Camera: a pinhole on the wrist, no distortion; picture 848 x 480 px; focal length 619.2 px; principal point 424.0 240.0 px. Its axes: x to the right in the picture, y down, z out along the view. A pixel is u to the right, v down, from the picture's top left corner.
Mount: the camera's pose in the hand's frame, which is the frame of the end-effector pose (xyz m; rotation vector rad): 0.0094 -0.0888 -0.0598 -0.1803 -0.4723 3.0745
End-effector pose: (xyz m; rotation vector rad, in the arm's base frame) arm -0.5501 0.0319 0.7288 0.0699 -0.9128 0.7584
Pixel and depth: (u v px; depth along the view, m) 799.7 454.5 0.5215
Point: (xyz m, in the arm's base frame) -0.6759 -0.5993 0.7765
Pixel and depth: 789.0 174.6 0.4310
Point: -0.7894 -0.3752 0.7638
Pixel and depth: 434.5 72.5 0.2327
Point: -0.6209 -0.1177 0.8502
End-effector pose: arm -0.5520 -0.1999 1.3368 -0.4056 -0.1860 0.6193
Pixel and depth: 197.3 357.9 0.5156
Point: -0.3841 -0.2422 1.8688
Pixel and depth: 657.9 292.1 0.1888
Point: -0.5673 -0.3328 1.4954
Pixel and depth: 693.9 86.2 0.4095
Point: -0.7665 -0.3008 1.6779
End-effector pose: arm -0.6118 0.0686 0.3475 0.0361 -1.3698 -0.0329
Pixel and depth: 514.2 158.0 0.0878
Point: -0.6397 -0.0341 0.3346
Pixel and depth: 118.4 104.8 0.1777
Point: -0.7242 -0.0440 0.4427
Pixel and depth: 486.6 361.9 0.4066
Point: -0.9193 -0.2139 0.3155
